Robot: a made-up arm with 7 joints. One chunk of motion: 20 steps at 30 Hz.
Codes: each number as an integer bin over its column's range. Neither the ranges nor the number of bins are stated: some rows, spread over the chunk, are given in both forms.
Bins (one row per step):
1: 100 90 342 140 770 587 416
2: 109 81 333 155 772 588 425
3: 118 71 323 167 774 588 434
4: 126 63 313 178 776 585 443
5: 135 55 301 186 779 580 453
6: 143 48 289 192 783 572 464
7: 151 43 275 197 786 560 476
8: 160 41 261 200 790 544 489
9: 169 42 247 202 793 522 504
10: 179 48 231 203 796 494 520
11: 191 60 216 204 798 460 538
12: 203 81 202 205 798 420 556
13: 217 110 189 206 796 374 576
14: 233 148 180 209 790 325 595
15: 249 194 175 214 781 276 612
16: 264 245 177 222 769 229 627
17: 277 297 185 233 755 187 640
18: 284 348 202 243 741 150 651
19: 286 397 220 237 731 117 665
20: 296 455 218 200 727 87 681
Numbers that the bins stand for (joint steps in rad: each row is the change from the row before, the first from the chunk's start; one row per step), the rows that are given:
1: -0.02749 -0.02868 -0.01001 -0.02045 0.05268 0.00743 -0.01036
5: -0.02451 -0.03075 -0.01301 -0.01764 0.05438 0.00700 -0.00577
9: -0.02162 -0.03152 -0.01695 -0.01667 0.05703 0.00340 0.00056
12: -0.01873 -0.02922 -0.02024 -0.01648 0.05797 -0.00293 0.00701
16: -0.01354 -0.01953 -0.02207 -0.01544 0.05249 -0.01479 0.01583
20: -0.01081 -0.00713 -0.01907 -0.01679 0.04454 -0.02360 0.02253
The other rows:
2: -0.02673 -0.02922 -0.01067 -0.01954 0.05305 0.00749 -0.00925
3: -0.02596 -0.02981 -0.01140 -0.01880 0.05343 0.00749 -0.00813
4: -0.02528 -0.03028 -0.01213 -0.01813 0.05381 0.00731 -0.00701
6: -0.02383 -0.03117 -0.01388 -0.01728 0.05514 0.00650 -0.00441
7: -0.02315 -0.03146 -0.01490 -0.01697 0.05570 0.00575 -0.00292
8: -0.02239 -0.03158 -0.01593 -0.01679 0.05646 0.00476 -0.00130
10: -0.02077 -0.03117 -0.01812 -0.01660 0.05759 0.00166 0.00254
11: -0.01975 -0.03046 -0.01922 -0.01654 0.05797 -0.00045 0.00478
13: -0.01754 -0.02750 -0.02119 -0.01642 0.05759 -0.00579 0.00950
14: -0.01618 -0.02526 -0.02185 -0.01624 0.05646 -0.00883 0.01185
15: -0.01481 -0.02254 -0.02221 -0.01593 0.05476 -0.01187 0.01396
17: -0.01243 -0.01646 -0.02148 -0.01477 0.04984 -0.01739 0.01744
18: -0.01184 -0.01345 -0.02024 -0.01416 0.04719 -0.01969 0.01880
19: -0.01167 -0.01055 -0.01892 -0.01453 0.04530 -0.02174 0.02054

